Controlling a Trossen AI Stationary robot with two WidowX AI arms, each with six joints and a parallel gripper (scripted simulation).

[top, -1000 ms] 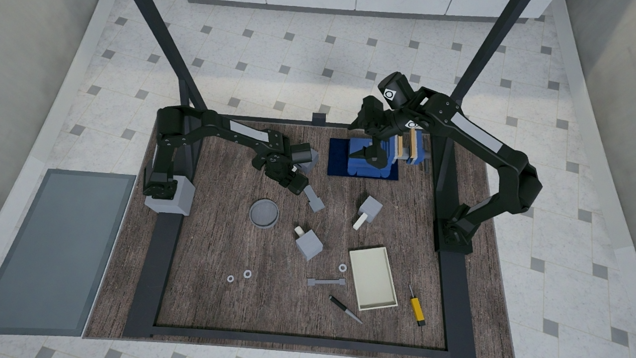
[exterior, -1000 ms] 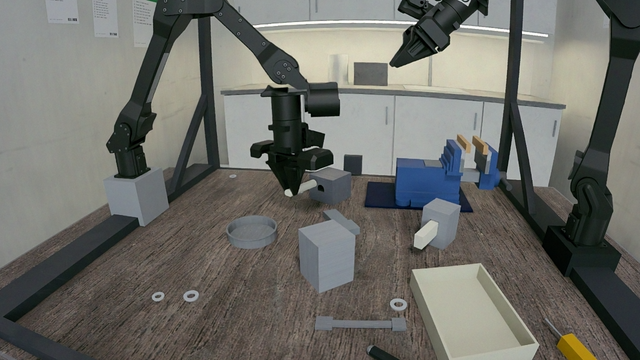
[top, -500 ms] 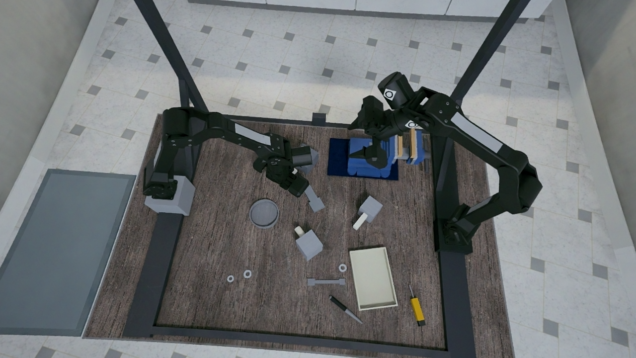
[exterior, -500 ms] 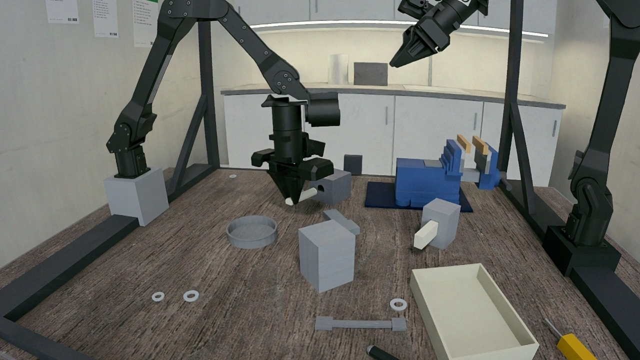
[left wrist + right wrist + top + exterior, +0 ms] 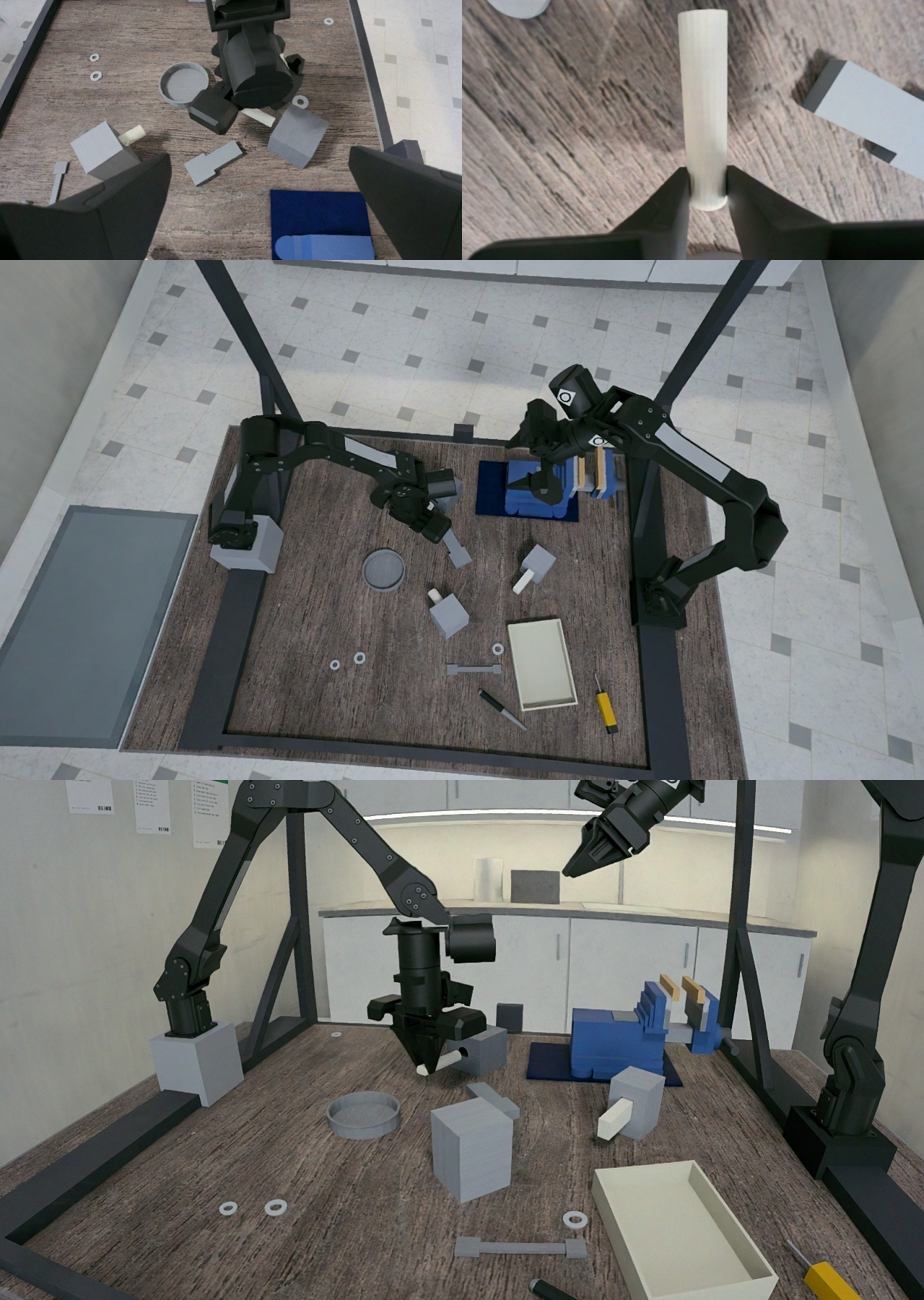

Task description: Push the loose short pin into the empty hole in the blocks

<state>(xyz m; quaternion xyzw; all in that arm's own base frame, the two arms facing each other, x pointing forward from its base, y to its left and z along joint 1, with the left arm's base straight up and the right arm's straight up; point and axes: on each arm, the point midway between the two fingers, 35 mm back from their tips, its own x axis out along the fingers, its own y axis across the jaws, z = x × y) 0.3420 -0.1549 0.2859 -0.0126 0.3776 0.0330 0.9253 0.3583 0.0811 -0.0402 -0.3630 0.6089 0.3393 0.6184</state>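
Note:
My right gripper is now 3 cm past the short cream pin, 3 cm above it and 1 cm to the right of it. Round my right hand: round dish: 11 cm ahead, 5 cm to the right, 5 cm below; then washer: 11 cm behind, 6 cm below, 3 cm to the right; then cream tray: 32 cm to the left, 27 cm ahead, 5 cm below.

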